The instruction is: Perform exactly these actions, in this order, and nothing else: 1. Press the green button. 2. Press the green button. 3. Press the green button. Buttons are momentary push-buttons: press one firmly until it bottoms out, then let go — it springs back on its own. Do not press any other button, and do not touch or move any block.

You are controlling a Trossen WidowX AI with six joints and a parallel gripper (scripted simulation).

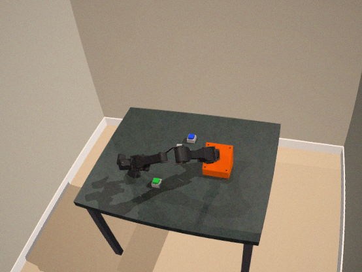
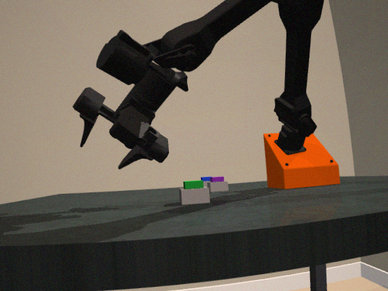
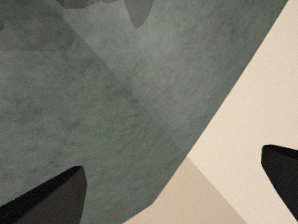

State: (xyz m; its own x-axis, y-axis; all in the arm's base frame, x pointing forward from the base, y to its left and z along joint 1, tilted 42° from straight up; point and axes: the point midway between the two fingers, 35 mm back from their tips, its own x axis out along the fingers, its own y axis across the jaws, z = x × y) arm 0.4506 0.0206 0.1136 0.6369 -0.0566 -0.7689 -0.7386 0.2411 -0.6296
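My gripper tip is now 16 cm past the green button, 7 cm to the right of it and 6 cm above it. The rest, counted from my gripper tip: purple button 29 cm behind, 16 cm to the right, 6 cm below; blue button 31 cm behind, 29 cm to the right, 6 cm below.
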